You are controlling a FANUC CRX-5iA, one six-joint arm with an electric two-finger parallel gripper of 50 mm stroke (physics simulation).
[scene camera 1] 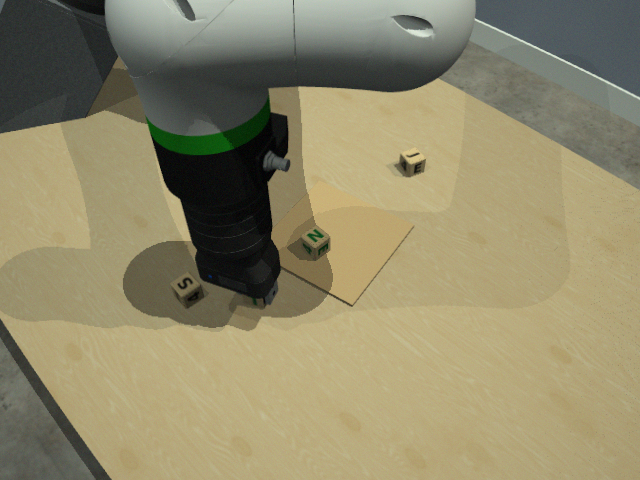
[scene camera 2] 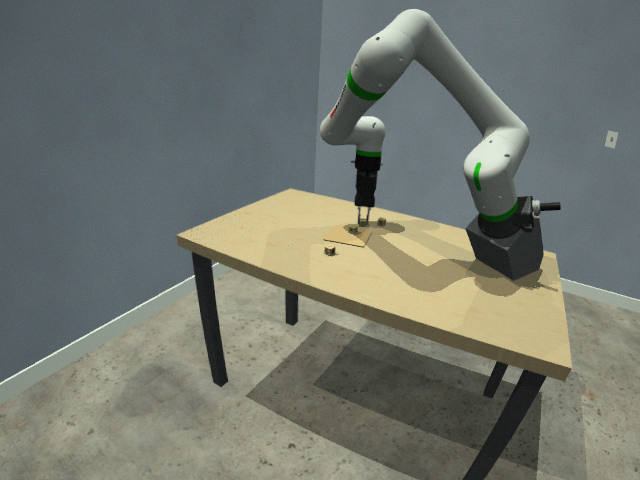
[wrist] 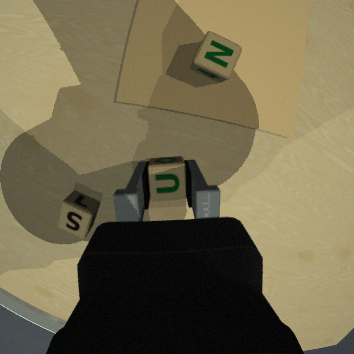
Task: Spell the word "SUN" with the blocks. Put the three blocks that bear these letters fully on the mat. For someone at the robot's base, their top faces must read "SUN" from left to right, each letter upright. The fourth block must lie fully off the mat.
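My gripper (scene camera 1: 261, 298) (scene camera 2: 363, 221) (wrist: 166, 174) points down and is shut on the U block (scene camera 1: 257, 301) (scene camera 2: 363, 222) (wrist: 167, 192), at about table height off the mat. Its green U faces up in the wrist view; the arm hides most of it in scene camera 1. The N block (scene camera 1: 315, 242) (scene camera 2: 353, 228) (wrist: 218, 55), green N up, stands on the mat (scene camera 1: 361, 258) (scene camera 2: 338, 237) (wrist: 280, 100). The S block (scene camera 1: 186, 290) (scene camera 2: 381, 221) (wrist: 77, 216), black S up, stands off the mat beside the gripper.
The fourth block (scene camera 1: 412, 162) (scene camera 2: 329, 250) stands on the table (scene camera 1: 439, 387) (scene camera 2: 413, 289), off the mat on the side away from the S block. Its top letter is hard to read; a side shows E. The robot's base (scene camera 2: 509, 248) stands at the table's other end.
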